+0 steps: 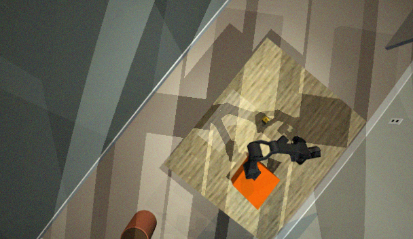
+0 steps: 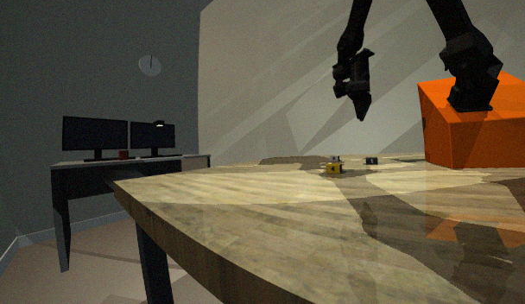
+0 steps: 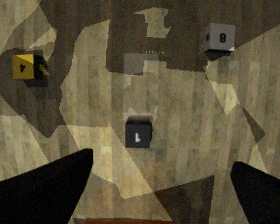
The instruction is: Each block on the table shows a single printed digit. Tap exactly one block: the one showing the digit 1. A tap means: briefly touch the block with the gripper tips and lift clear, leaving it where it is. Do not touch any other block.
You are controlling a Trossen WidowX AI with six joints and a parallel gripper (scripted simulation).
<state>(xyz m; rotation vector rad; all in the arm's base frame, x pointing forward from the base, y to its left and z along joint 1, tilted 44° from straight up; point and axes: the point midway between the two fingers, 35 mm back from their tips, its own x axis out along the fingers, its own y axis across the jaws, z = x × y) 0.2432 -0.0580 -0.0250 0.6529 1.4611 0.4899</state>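
The black block lies 13 cm below my gripper tip, 2 cm to the left of it and 2 cm behind it. Also, from my gripper tip: yellow block (17 cm to the left, 13 cm below, 7 cm ahead); white block (13 cm below, 10 cm ahead, 8 cm to the right).
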